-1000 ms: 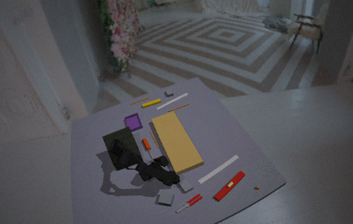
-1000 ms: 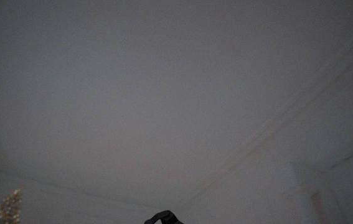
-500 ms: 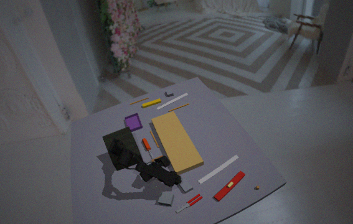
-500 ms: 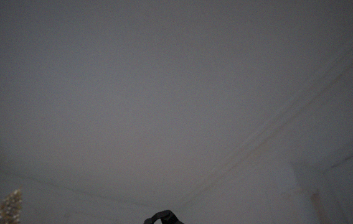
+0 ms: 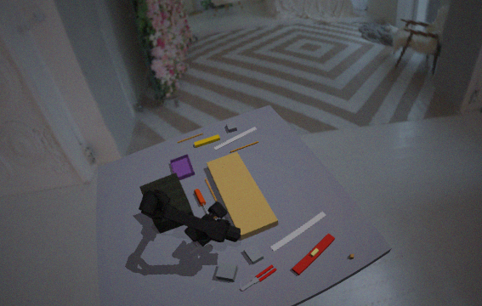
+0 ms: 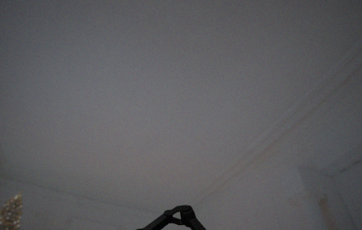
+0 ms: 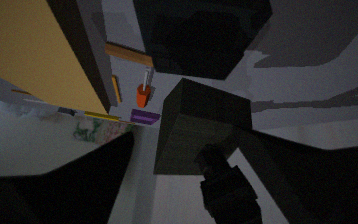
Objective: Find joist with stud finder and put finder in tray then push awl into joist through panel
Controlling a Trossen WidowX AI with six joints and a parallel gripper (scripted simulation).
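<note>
Now: the stud finder 10 mm ahead of my gripper tip and 80 mm below it. Round my gripper tip: purple tray 30 mm behind, 480 mm to the left, 110 mm below; red level 390 mm ahead, 300 mm to the right, 110 mm below; yellow bar 160 mm ahead, 650 mm to the left, 110 mm below.
</note>
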